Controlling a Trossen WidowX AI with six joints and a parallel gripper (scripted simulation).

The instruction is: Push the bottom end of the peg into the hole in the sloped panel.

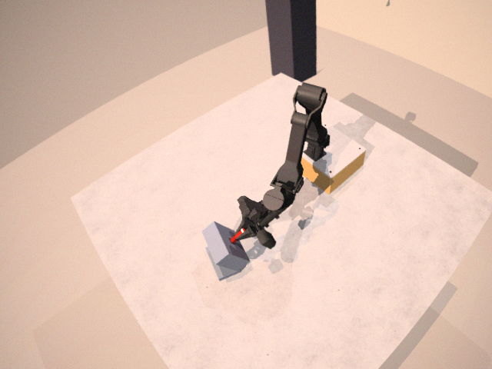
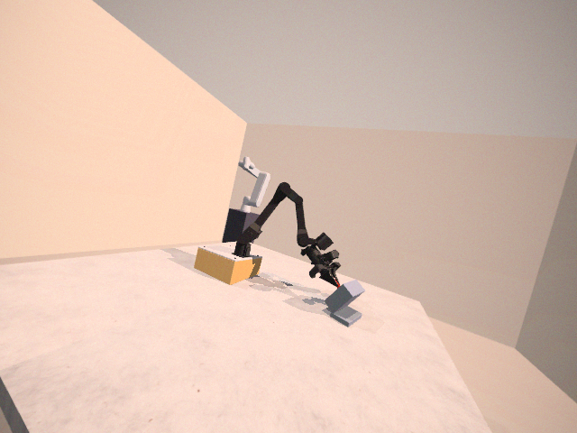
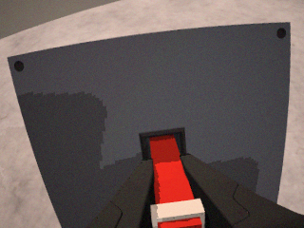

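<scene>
The red peg is 20 mm behind my gripper tip. The rest, counted from my gripper tip: grey sloped panel (40 mm ahead, 10 mm to the right, 20 mm below).
</scene>
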